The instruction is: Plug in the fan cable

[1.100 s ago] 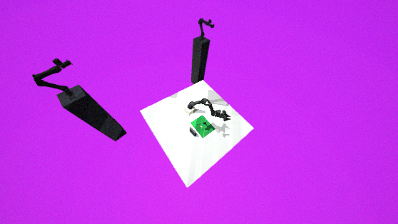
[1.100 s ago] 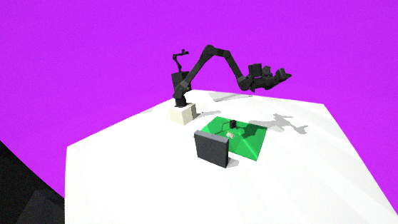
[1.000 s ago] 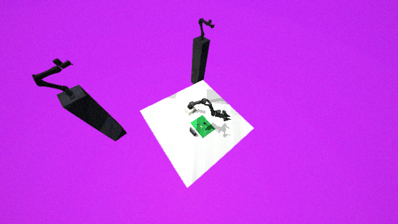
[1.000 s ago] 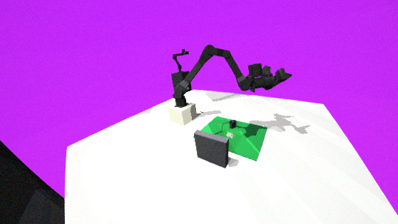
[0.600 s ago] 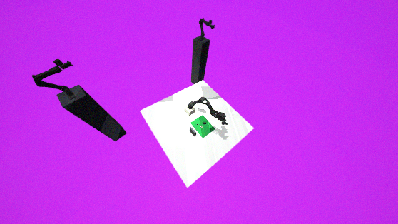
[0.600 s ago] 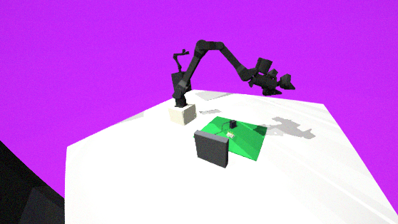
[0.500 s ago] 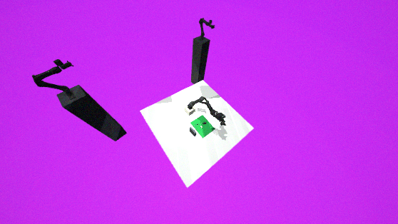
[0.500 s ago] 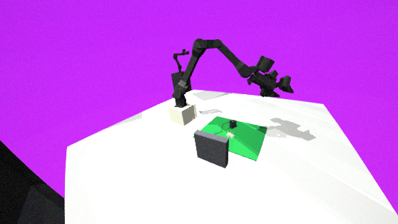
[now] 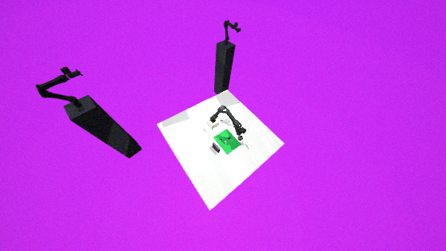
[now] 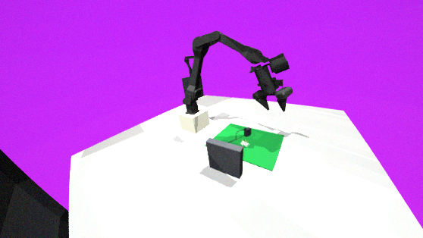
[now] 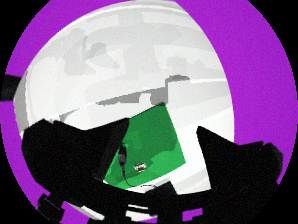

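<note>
The fan plug is 12 cm behind my gripper tip, 5 cm to the right of it and 11 cm below it. Round my gripper tip: green board: 12 cm behind, 10 cm to the right, 14 cm below; then dark fan: 14 cm behind, 28 cm to the right, 7 cm below.
</note>
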